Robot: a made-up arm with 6 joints. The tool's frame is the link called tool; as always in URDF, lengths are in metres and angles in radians.
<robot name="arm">
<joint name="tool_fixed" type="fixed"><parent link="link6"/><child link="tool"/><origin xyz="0 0 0" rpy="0 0 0"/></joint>
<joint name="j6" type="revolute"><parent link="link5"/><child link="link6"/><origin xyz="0 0 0.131" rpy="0 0 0"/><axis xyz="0 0 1"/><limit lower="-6.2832" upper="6.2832"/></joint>
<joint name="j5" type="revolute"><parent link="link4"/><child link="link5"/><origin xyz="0 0 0" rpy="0 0 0"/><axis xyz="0 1 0"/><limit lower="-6.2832" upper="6.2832"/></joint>
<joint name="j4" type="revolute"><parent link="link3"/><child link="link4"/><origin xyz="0 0 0.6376" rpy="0 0 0"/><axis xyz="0 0 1"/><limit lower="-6.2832" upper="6.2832"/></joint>
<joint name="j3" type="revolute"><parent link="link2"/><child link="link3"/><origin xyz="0 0 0.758" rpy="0 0 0"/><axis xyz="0 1 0"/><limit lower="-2.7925" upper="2.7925"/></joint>
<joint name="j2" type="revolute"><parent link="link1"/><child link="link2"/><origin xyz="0 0.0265 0" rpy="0 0 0"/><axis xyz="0 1 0"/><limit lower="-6.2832" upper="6.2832"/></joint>
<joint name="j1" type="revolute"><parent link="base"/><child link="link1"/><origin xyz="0 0 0.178" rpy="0 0 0"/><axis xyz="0 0 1"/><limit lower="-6.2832" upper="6.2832"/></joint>
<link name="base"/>
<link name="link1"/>
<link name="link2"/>
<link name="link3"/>
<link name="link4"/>
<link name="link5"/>
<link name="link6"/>
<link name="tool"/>
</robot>
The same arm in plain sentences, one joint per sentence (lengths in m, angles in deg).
The arm has six revolute joints in a row. What follows holds with every joint at zero, and every direction is one of the base frame's.
Joint 1 lies 0.178 m along +z from the base frame's origin and rotates about +z, from -360 to 360 deg.
Joint 2 lies 0.0265 m along +y from joint 1 and rotates about +y, from -360 to 360 deg.
Joint 3 lies 0.758 m along +z from joint 2 and rotates about +y, from -160 to 160 deg.
Joint 4 lies 0.6376 m along +z from joint 3 and rotates about +z, from -360 to 360 deg.
Joint 5 lies at the same point as joint 4 and rotates about +y, from -360 to 360 deg.
Joint 6 lies 0.131 m along +z from joint 5 and rotates about +z, from -360 to 360 deg.
The tool frame, which is the frame that the pose is given for, lies at the same point as joint 6; its axes are parallel to the base frame's.

